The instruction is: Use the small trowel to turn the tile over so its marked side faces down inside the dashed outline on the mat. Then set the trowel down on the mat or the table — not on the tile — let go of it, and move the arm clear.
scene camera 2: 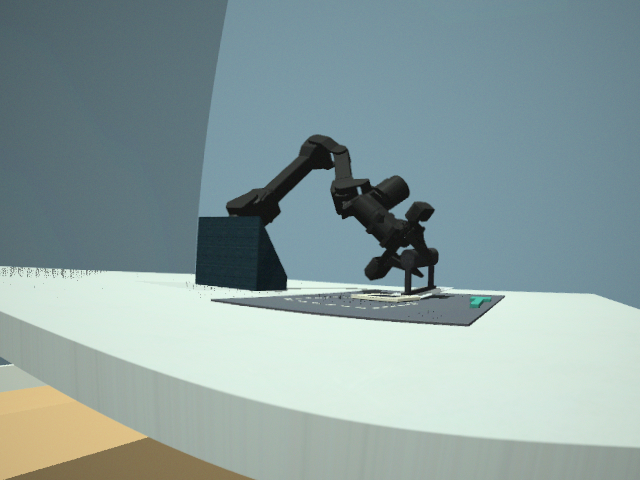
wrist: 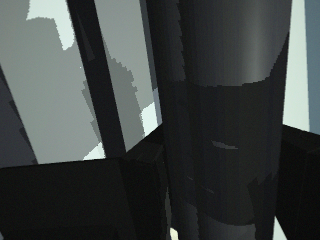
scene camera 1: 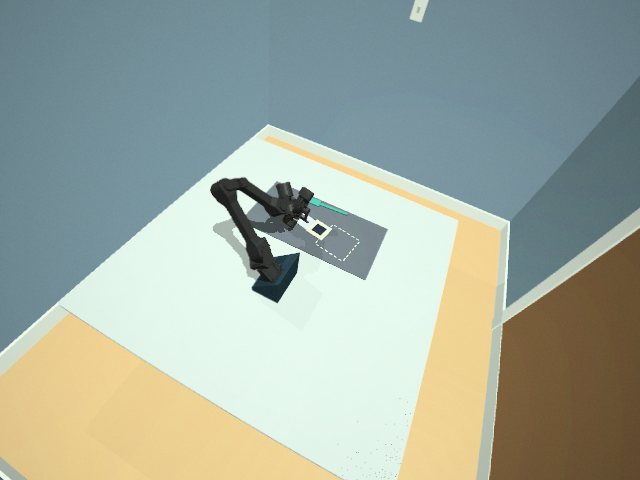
Scene:
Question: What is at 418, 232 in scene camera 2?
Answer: My gripper.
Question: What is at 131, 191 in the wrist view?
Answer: My gripper.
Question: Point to a dark grey mat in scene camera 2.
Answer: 441, 307

